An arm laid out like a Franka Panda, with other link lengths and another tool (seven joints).
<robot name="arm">
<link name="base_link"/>
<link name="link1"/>
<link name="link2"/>
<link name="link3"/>
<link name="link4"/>
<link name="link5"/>
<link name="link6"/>
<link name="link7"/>
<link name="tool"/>
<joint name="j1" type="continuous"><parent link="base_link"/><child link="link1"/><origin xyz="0 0 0.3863"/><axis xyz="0 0 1"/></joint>
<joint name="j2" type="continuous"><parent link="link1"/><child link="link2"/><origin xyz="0 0 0"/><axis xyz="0 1 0"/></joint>
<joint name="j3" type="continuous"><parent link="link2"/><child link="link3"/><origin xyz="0 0 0.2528"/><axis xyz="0 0 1"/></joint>
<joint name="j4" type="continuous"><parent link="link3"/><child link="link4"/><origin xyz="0.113 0 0"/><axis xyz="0 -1 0"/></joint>
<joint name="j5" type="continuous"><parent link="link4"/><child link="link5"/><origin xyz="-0.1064 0 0.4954"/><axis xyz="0 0 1"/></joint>
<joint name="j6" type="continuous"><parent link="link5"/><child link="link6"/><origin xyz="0 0 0"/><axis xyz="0 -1 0"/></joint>
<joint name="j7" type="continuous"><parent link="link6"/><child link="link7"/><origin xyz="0.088 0 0"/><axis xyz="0 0 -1"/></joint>
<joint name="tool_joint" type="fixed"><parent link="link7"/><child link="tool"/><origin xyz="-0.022 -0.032 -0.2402" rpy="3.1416 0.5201 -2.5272"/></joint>
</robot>
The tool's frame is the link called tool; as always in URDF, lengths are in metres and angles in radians. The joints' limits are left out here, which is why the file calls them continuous.
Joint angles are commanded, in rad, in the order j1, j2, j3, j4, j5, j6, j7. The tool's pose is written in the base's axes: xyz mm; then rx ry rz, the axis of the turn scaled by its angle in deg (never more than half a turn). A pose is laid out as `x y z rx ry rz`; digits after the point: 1 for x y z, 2 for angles.
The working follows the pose.
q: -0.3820 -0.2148 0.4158 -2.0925 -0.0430 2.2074 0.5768
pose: 688.7 -4.2 389.1 -8.99 132.06 -6.98
Where each joint sits with the arm in this pose, in the base's axes (m; each line is computed from the numbers above, not from the rounded line before):
j1: 0.0000 0.0000 0.3863
j2: 0.0000 0.0000 0.3863
j3: -0.0500 0.0201 0.6333
j4: 0.0607 0.0248 0.6553
j5: 0.5642 0.0326 0.5983
j6: 0.5642 0.0326 0.5983
j7: 0.6477 0.0393 0.6250
the tool: 0.6887 -0.0042 0.3891

